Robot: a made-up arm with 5 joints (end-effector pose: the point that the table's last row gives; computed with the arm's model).
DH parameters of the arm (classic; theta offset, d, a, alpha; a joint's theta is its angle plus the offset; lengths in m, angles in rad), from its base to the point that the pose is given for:
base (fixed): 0 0.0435 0 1.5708
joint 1: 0 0.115 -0.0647 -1.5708
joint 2: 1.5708 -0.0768 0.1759 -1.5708
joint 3: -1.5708 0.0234 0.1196 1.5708
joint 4: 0 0.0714 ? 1.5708
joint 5: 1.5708 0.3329 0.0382 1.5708
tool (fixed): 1.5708 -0.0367 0 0
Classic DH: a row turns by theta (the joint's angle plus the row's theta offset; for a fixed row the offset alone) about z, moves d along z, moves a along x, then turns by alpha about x.
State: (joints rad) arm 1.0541 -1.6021 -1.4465 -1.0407 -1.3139
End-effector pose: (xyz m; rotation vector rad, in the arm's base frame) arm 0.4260 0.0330 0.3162 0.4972 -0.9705 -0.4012
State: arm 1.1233 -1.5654 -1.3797 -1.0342 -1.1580
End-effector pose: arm 0.4242 0.0549 0.3216 0.6212 -1.0067 -0.3000
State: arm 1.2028 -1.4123 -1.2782 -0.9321 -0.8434
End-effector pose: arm 0.4302 0.0934 0.3144 0.8419 -1.0477 -0.1236
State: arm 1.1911 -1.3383 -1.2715 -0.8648 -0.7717
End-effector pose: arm 0.4367 0.0994 0.3046 0.8818 -1.0503 -0.0970
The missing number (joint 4, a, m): -0.3856
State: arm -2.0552 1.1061 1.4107 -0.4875 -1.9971
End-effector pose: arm -0.1002 -0.0883 -0.0568 -1.3862 -0.8008 2.2508
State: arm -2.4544 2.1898 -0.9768 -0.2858 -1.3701
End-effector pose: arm 0.1515 -0.1719 0.6187 2.2417 0.7068 1.2002
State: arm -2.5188 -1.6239 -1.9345 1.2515 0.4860
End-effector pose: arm -0.0224 -0.6054 0.3541 -0.8397 -0.7373 -0.7314
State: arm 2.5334 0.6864 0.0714 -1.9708 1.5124
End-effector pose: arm 0.5252 -0.3542 -0.2061 0.9443 -0.7702 0.0301
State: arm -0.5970 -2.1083 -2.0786 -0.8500 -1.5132
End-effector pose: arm 0.3633 -0.3371 -0.2004 -0.2589 -0.0527 -1.1703
